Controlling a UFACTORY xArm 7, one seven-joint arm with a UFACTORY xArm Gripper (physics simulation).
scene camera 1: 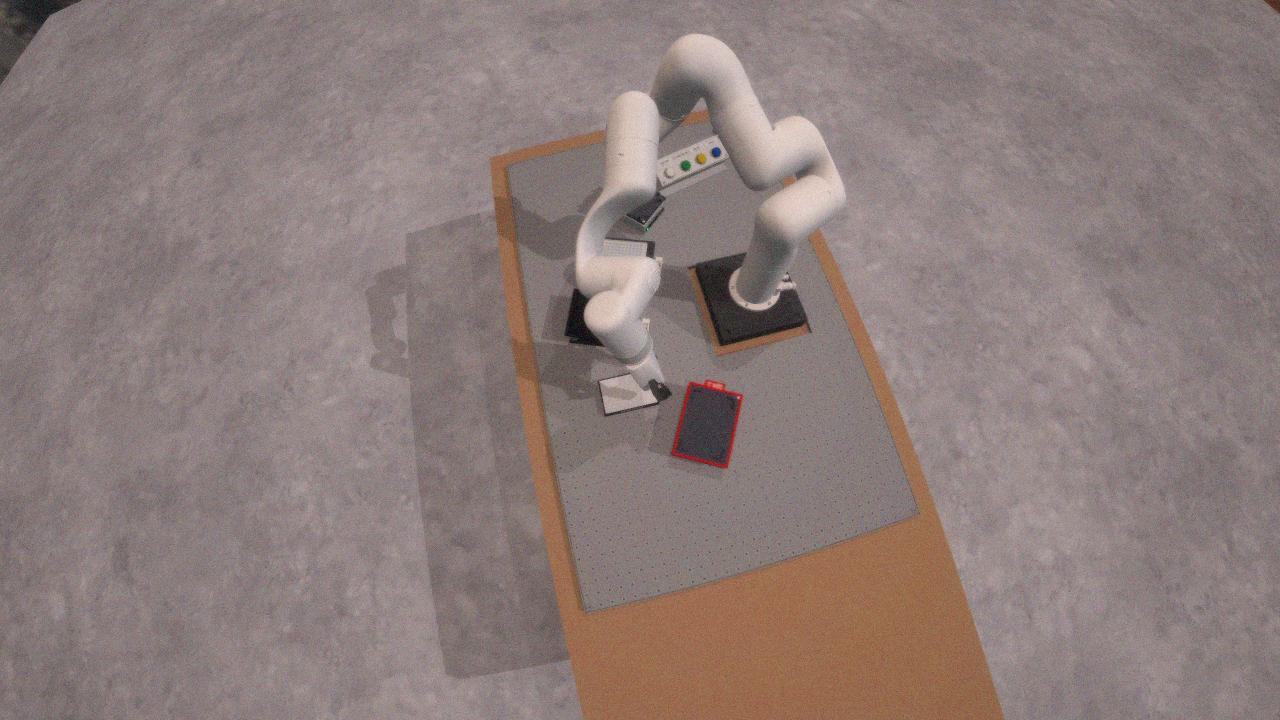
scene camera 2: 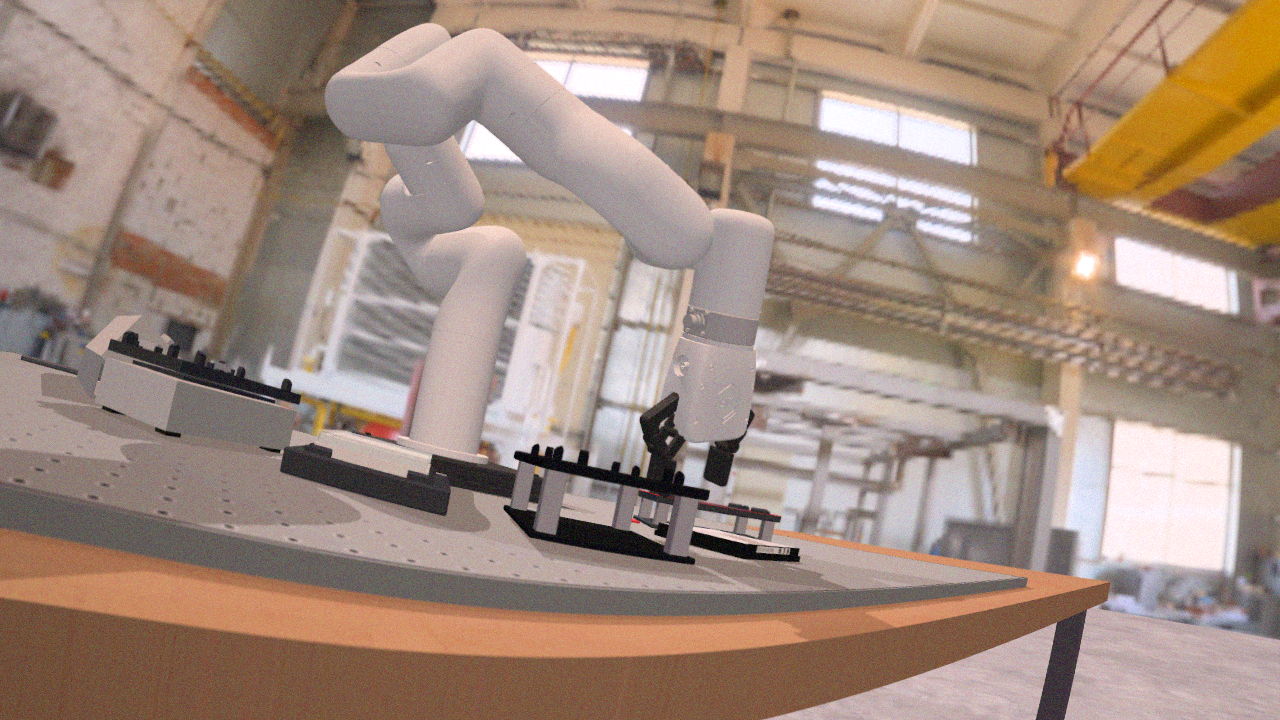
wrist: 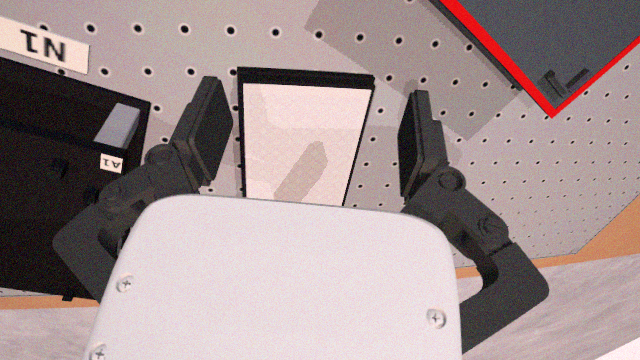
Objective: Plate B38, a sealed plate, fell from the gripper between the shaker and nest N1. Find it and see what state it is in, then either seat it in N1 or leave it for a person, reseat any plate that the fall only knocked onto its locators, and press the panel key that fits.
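Seen in the pictures: gripper, fingertip midpoint: (scene camera 1: 658, 378) (wrist: 314, 105); arm's base, link origin: (scene camera 1: 753, 288) (scene camera 2: 441, 454).
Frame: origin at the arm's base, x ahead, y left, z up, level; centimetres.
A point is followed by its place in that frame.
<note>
A plate with a black rim and a pale top (scene camera 1: 622, 394) @[x 33.4, y 24.0, z -1.4 cm] (scene camera 2: 729, 540) @[x 36.7, y 20.0, z -1.5 cm] (wrist: 300, 115) @[x 28.2, y 22.3, z -1.4 cm] lies flat and level on the perforated board, beside the N1 nest. A barcode-like label shows on its end in scene camera 2, too small to read. My gripper (scene camera 1: 660, 390) @[x 25.1, y 21.8, z 2.7 cm] (scene camera 2: 689, 470) @[x 25.1, y 21.8, z 2.7 cm] (wrist: 314, 105) @[x 25.1, y 21.8, z 2.7 cm] is open and empty above the plate, its fingers on either side of it in the wrist view. The black nest N1 (scene camera 1: 583, 313) @[x 41.4, y 5.1, z 2.7 cm] (scene camera 2: 617, 479) @[x 44.7, y 3.4, z 2.3 cm] (wrist: 30, 150) @[x 30.1, y 8.7, z 2.7 cm], a raised stand on posts, shows no plate on its visible part. The key panel (scene camera 1: 693, 161) @[x 11.2, y -38.2, z 3.4 cm] has white, green, yellow and blue keys.
A red-edged dark raised tray (scene camera 1: 707, 425) @[x 15.1, y 32.4, z 1.1 cm] (wrist: 590, 30) @[x 17.9, y 35.8, z 1.1 cm] stands close to the plate. A low black holder with a white plate (scene camera 1: 628, 248) @[x 30.2, y -13.1, z 0.6 cm] (scene camera 2: 375, 456) @[x 38.7, y -12.3, z -0.2 cm] stands beyond N1. A grey box with a black pegged top (scene camera 1: 646, 213) @[x 25.1, y -22.0, z 2.6 cm] (scene camera 2: 196, 402) @[x 35.3, y -26.4, z 0.0 cm] stands farther along.
</note>
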